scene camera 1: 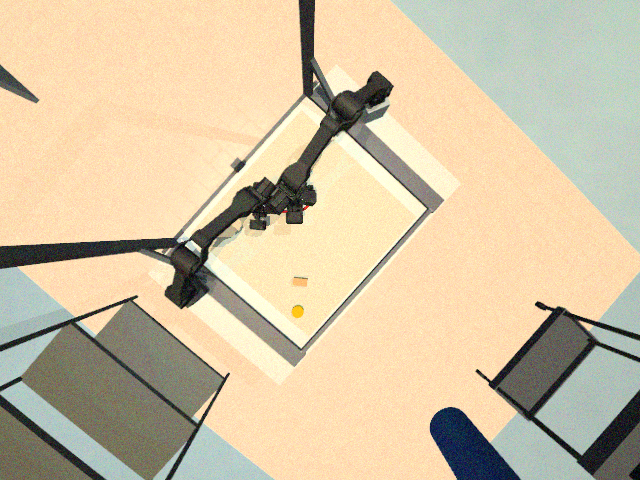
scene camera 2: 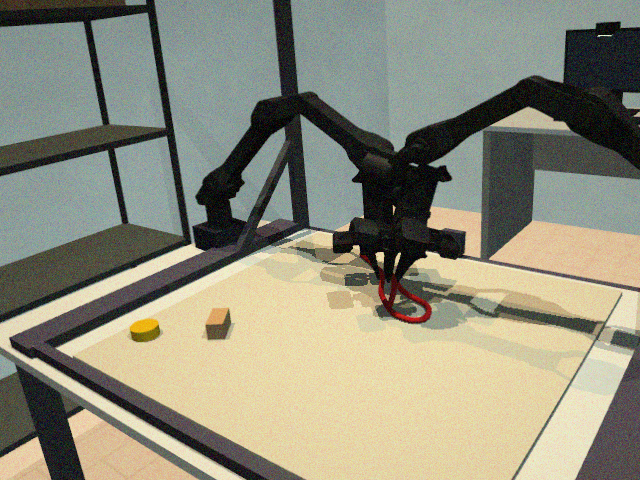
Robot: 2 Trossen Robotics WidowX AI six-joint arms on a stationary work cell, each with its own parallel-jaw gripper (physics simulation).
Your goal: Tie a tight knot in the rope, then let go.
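Seen in the pictures: left gripper, fingertip midpoint: (scene camera 1: 295,208) (scene camera 2: 391,282); left arm's base at its link origin: (scene camera 1: 374,96); right arm's base at its link origin: (scene camera 1: 188,291) (scene camera 2: 220,224).
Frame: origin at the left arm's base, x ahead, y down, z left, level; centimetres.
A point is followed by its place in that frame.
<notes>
The red rope (scene camera 1: 306,208) {x 41.9, y 8.9, z 28.5 cm} (scene camera 2: 428,310) {x 40.4, y 8.7, z 23.3 cm} hangs from the grippers. In scene camera 2 its lower part makes a rounded loop close above the table, with strands crossing under the fingertips, and a short piece shows at the upper left of the fingers. My right gripper (scene camera 1: 261,205) {x 58.6, y 10.0, z 21.0 cm} (scene camera 2: 383,277) {x 58.6, y 10.0, z 21.0 cm} points down and is shut on the rope. My left gripper (scene camera 1: 301,205) {x 46.1, y 4.4, z 27.0 cm} (scene camera 2: 397,278) {x 46.1, y 4.4, z 27.0 cm} is close beside it, also pointing down and shut on the rope. The fingertips are hidden from above in scene camera 1. Whether the crossing is a knot cannot be told.
An orange-brown block (scene camera 1: 300,281) {x 56.8, y 6.7, z 55.8 cm} (scene camera 2: 218,323) {x 54.3, y 6.7, z 56.8 cm} and a yellow disc (scene camera 1: 297,311) {x 63.4, y 7.8, z 67.4 cm} (scene camera 2: 144,330) {x 61.5, y 7.8, z 68.0 cm} stand on the table, away from the grippers. A dark frame (scene camera 1: 248,320) (scene camera 2: 155,423) borders the tabletop. The two arms nearly touch at the wrists.
</notes>
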